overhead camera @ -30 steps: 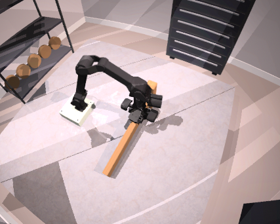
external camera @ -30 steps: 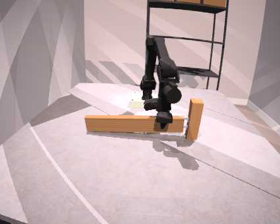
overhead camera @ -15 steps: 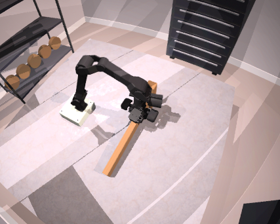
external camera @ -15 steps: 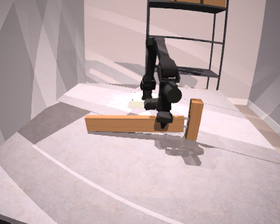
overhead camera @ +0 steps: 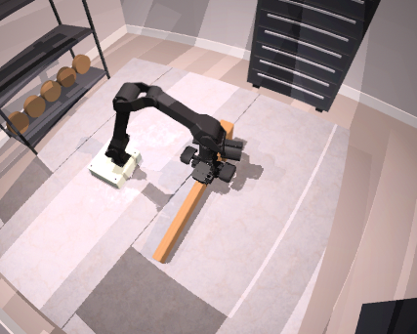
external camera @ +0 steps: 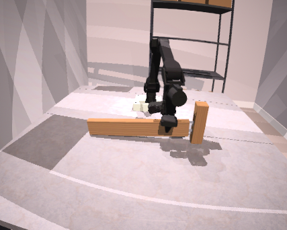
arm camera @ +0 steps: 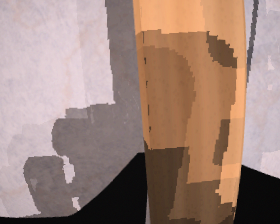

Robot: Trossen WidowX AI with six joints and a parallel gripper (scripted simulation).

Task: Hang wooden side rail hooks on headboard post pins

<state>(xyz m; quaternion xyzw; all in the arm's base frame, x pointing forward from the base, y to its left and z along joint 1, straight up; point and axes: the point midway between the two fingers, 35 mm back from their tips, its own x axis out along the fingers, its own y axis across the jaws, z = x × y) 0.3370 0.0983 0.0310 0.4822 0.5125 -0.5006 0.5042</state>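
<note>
Now: gripper tip 13 cm to the right of the headboard post and 4 cm below it.
</note>
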